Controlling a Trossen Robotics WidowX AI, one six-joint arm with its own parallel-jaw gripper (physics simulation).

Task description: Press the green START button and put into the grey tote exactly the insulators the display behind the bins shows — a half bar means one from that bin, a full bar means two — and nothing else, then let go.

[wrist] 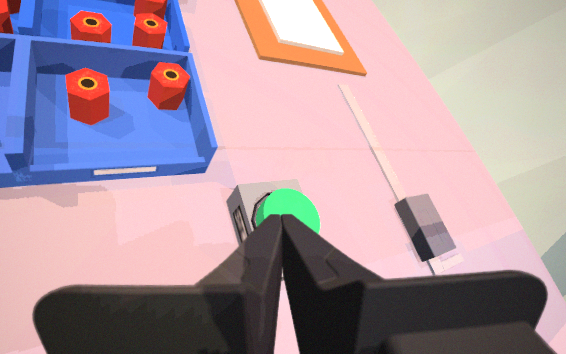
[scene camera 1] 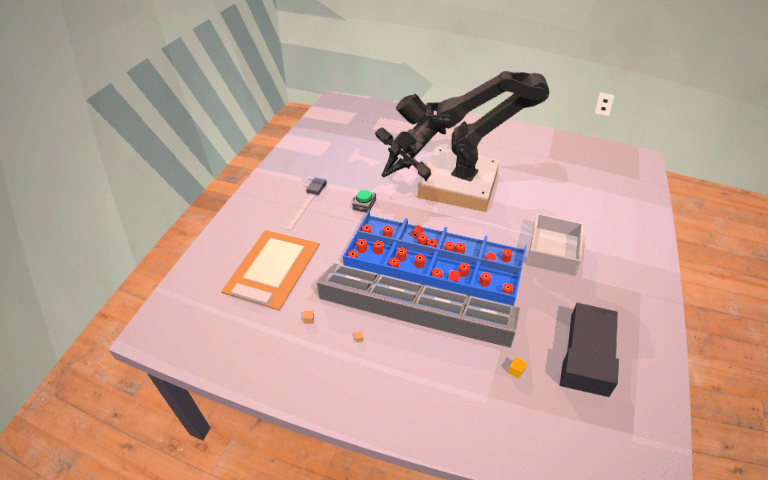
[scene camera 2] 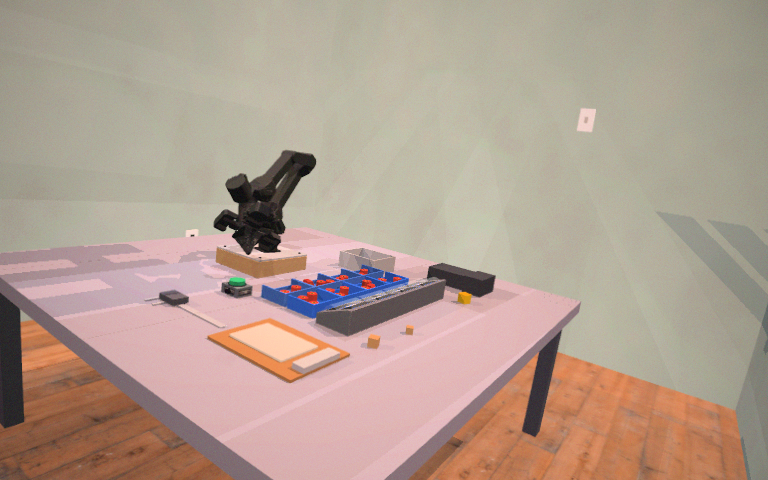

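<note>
My gripper (scene camera 1: 384, 174) (scene camera 2: 248, 253) (wrist: 280, 225) is shut and empty. Its tips are above the table, on the arm-base side of the green START button (scene camera 1: 364, 196) (scene camera 2: 237, 281) (wrist: 295, 207), and in the wrist view they overlap the button's near edge. The blue bins (scene camera 1: 387, 275) (scene camera 2: 301, 306) (wrist: 120, 142) stand in two rows of compartments with red hexagonal insulators (scene camera 1: 419, 260) (scene camera 2: 312, 296) (wrist: 88, 95), most upright and a few tipped. The grey tote (scene camera 1: 554, 263) (scene camera 2: 382, 262) stands beside the bins; no insulator shows in it. The grey display (scene camera 1: 416, 313) (scene camera 2: 385, 307) runs along the bins; its bars cannot be read.
An orange clipboard (scene camera 1: 312, 249) (scene camera 2: 218, 337) (wrist: 312, 67) and a dark block with a pale strip (scene camera 1: 316, 185) (scene camera 2: 173, 297) (wrist: 425, 227) lie near the button. A black box (scene camera 1: 591, 348) (scene camera 2: 461, 277), a yellow cube (scene camera 1: 517, 367) (scene camera 2: 464, 297) and two small orange cubes also stand on the table.
</note>
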